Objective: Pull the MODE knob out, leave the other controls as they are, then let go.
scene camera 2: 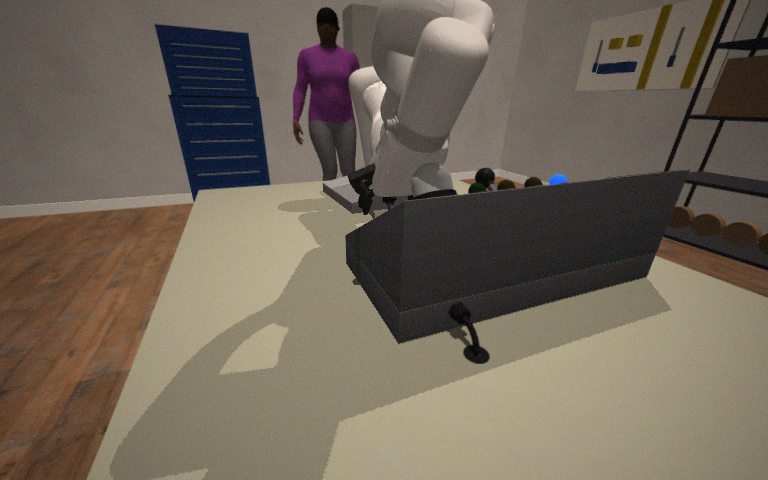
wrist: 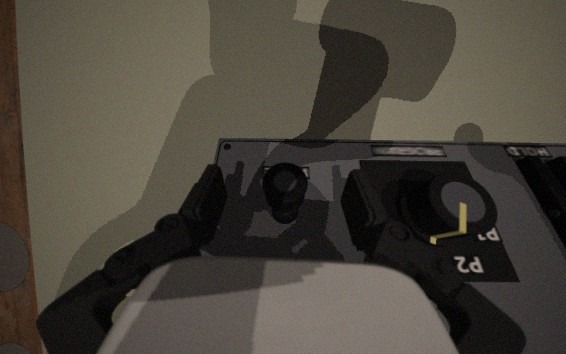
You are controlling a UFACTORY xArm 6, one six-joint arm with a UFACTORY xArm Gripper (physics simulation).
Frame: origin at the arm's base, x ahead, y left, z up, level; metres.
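Seen in the pictures: gripper, fingertip midpoint: (scene camera 2: 388,206) (wrist: 284,182).
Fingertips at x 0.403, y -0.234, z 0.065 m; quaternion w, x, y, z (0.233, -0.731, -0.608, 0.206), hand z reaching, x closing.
A point is followed by its place in that frame.
A small round black knob (wrist: 285,181) {z 0.094, x 0.400, y -0.233 m} stands up from the left part of the panel in the wrist view; the label behind it is mostly covered, so MODE cannot be read. Its narrower stem shows below the cap. My gripper (wrist: 284,182) {z 0.065, x 0.403, y -0.234 m} (scene camera 2: 377,203) {z 0.065, x 0.403, y -0.234 m} is open, with one finger on each side of this knob and a gap on both sides. The dark sloped console (scene camera 2: 532,243) {z 0.058, x 0.626, y -0.137 m} (wrist: 345,150) {z 0.010, x 0.385, y -0.171 m} carries the knob; its body hides the knob in the scene view.
A large dial (wrist: 462,200) {z 0.070, x 0.431, y -0.117 m} with a yellow pointer and P1 and P2 marks stands close to the right finger. A HOLD label (wrist: 528,151) {z 0.010, x 0.412, y 0.009 m} is farther right. A blue ball-shaped top (scene camera 2: 558,180) {z 0.135, x 0.603, y -0.071 m} and several dark ones show behind the console. A grey slab (scene camera 2: 342,192) {z -0.023, x -0.006, y -0.137 m} lies beyond the gripper.
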